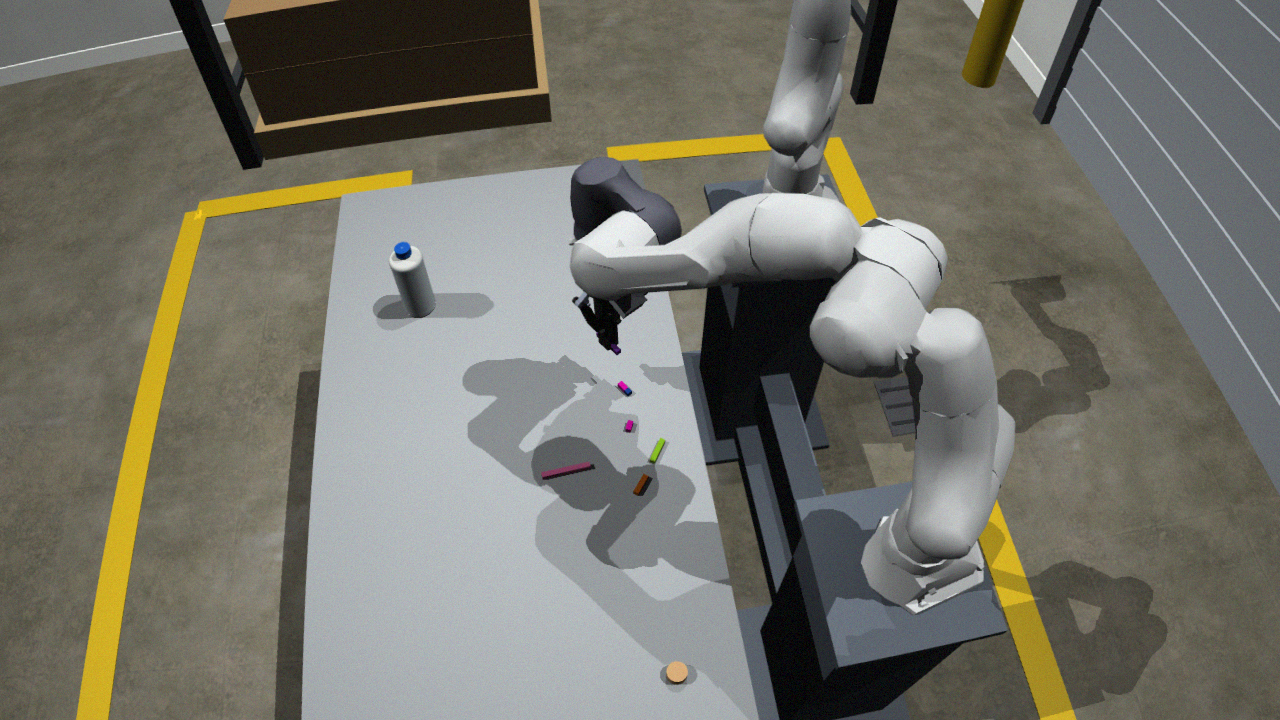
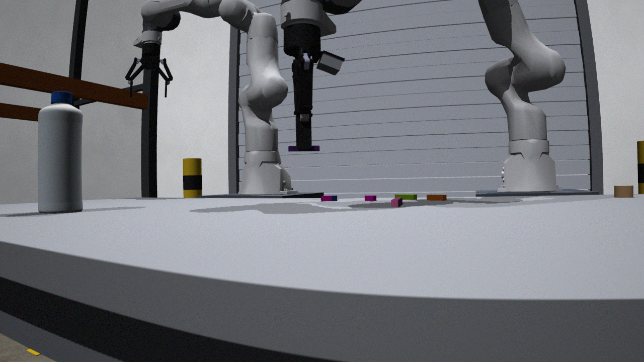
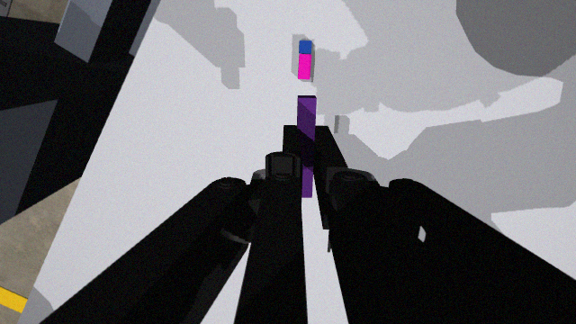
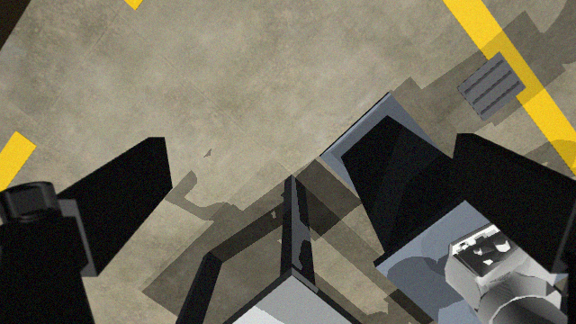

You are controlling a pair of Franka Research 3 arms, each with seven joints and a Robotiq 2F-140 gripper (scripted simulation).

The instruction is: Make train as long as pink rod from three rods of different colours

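Note:
Right now the magenta rod is 13 cm below my left hand, 4 cm to the left of it and 2 cm behind it. From my left hand the other things lie so: purple rod: 3 cm below; then lime rod: 19 cm to the left, 13 cm below, 6 cm behind; then blue rod: 13 cm below, 5 cm to the left, 3 cm behind.

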